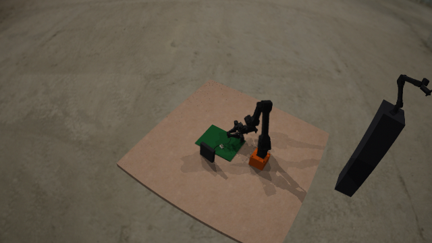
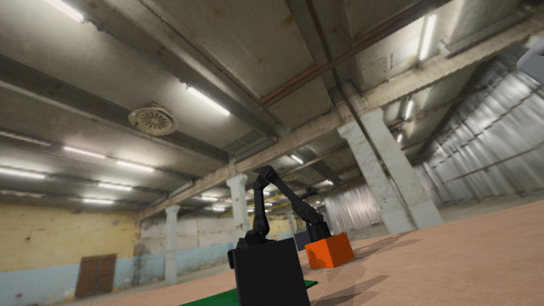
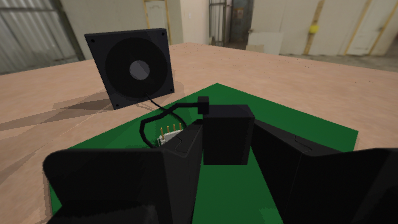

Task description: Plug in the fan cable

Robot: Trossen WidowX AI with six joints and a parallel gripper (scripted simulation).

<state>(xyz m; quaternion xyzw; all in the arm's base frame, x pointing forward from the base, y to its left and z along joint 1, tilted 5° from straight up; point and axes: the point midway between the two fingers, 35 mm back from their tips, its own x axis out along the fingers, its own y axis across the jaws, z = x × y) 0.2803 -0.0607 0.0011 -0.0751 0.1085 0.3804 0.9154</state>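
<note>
Now: the green board 3 cm ahead of my gripper tip, 4 cm to the left of it and 9 cm below it. Also, from my gripper tip: black fan (3 cm ahead, 21 cm to the left, 1 cm below); black fan plug (1 cm below); white four-pin header (8 cm to the left, 7 cm below).
</note>
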